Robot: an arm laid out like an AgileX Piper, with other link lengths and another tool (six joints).
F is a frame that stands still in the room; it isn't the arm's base.
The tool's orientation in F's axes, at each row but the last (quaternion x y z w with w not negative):
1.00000 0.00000 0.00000 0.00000
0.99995 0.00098 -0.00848 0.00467
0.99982 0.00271 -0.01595 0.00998
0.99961 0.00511 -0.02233 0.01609
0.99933 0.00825 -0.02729 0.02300
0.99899 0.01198 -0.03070 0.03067
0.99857 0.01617 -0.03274 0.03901
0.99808 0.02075 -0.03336 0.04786
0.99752 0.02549 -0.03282 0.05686
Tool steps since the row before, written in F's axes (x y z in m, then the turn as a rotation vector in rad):
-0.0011 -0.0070 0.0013 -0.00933 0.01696 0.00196
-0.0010 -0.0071 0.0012 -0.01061 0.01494 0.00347
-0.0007 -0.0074 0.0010 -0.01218 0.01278 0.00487
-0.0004 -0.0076 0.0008 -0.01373 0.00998 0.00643
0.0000 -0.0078 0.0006 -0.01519 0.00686 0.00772
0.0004 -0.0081 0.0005 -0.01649 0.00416 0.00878
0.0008 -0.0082 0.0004 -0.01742 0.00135 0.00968
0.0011 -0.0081 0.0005 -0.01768 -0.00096 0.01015
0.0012 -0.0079 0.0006 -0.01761 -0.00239 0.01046
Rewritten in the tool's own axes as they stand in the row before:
-0.0011 0.0070 -0.0013 -0.00933 -0.01696 -0.00196
-0.0010 0.0071 -0.0011 -0.01064 -0.01493 -0.00343
-0.0008 0.0074 -0.0008 -0.01226 -0.01275 -0.00473
-0.0005 0.0076 -0.0005 -0.01391 -0.00992 -0.00613
-0.0002 0.0078 -0.0002 -0.01548 -0.00677 -0.00720
0.0002 0.0081 0.0000 -0.01691 -0.00405 -0.00801
0.0005 0.0082 0.0002 -0.01798 -0.00121 -0.00862
0.0008 0.0082 0.0002 -0.01836 0.00112 -0.00885
0.0008 0.0080 0.0002 -0.01838 0.00258 -0.00899

